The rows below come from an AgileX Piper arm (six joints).
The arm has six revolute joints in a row. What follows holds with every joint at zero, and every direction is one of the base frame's.
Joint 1 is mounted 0.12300 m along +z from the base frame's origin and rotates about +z.
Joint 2 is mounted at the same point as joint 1 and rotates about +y.
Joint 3 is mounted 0.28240 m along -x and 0.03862 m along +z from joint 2 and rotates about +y.
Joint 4 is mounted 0.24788 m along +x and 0.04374 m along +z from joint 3 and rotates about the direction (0.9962, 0, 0.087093).
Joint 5 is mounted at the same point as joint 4 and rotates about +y.
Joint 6 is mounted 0.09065 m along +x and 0.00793 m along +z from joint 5 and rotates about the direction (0.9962, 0, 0.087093).
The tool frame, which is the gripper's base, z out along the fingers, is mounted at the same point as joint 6; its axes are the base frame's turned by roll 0.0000, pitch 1.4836 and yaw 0.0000 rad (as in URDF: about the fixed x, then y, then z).
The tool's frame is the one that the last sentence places.
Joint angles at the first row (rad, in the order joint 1, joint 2, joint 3, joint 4, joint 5, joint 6):
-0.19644 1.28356 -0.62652 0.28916 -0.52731 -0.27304
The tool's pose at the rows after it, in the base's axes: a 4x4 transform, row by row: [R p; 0 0 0 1], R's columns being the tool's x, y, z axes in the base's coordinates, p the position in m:
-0.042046 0.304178 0.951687 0.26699; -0.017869 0.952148 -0.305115 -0.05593; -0.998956 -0.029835 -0.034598 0.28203; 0 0 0 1
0.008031 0.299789 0.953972 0.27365; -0.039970 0.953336 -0.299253 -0.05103; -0.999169 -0.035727 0.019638 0.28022; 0 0 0 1
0.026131 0.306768 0.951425 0.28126; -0.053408 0.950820 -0.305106 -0.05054; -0.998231 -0.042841 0.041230 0.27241; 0 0 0 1
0.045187 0.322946 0.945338 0.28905; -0.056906 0.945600 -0.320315 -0.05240; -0.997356 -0.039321 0.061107 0.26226; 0 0 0 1
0.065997 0.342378 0.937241 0.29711; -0.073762 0.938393 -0.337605 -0.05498; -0.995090 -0.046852 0.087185 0.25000; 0 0 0 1
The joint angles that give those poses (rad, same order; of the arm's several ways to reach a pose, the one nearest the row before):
-0.15488 1.29918 -0.62652 0.29079 -0.56974 -0.27130
-0.12669 1.33555 -0.62652 0.29075 -0.66247 -0.27096
-0.11646 1.38641 -0.62653 0.29081 -0.73601 -0.26927
-0.11403 1.44613 -0.62653 0.29320 -0.81675 -0.25641
-0.11402 1.51618 -0.62652 0.29320 -0.91336 -0.25006

